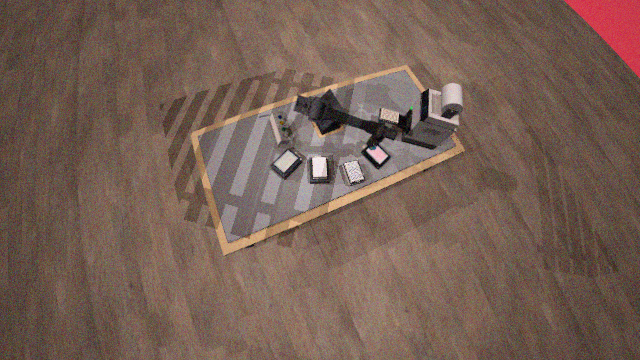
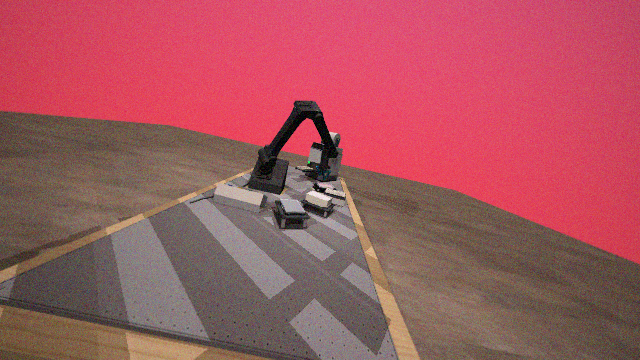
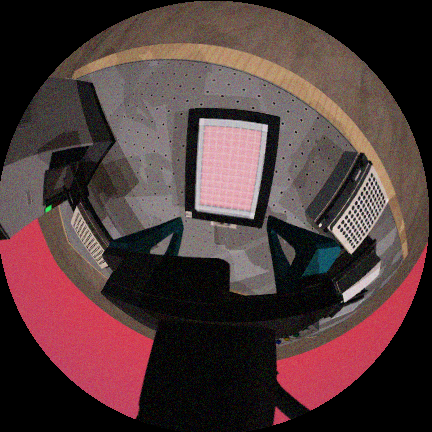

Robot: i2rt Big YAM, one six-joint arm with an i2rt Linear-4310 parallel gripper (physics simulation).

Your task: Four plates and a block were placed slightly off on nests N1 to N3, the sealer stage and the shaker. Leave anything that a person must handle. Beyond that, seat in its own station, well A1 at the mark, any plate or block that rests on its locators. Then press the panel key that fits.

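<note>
My gripper (image 1: 372, 143) (image 2: 324, 172) (image 3: 224, 221) is open, with teal fingers apart and nothing between them. It is above and beside the pink-welled plate (image 1: 376, 154) (image 3: 231, 167), which lies in a black-rimmed station (image 3: 272, 165); whether it is tilted I cannot tell. A white plate with dark wells (image 1: 353, 171) (image 3: 361, 209) lies at a dark station. A plain white plate or block (image 1: 319, 167) (image 2: 318, 199) rests on a black station. A pale grey-topped plate (image 1: 287, 162) (image 2: 291, 206) appears tilted on its station. A beige-welled plate (image 1: 389, 115) (image 3: 89, 237) lies beside the sealer.
The grey and black sealer (image 1: 442, 120) (image 2: 336, 162) (image 3: 55, 115), with a white roll (image 1: 452, 96) and green light (image 1: 411, 108) (image 3: 48, 208), stands close to the gripper. The sloped panel (image 1: 277, 129) (image 2: 237, 196) with coloured keys is beyond the arm base (image 2: 269, 176). A wooden edge (image 1: 345, 200) (image 3: 225, 54) borders the table.
</note>
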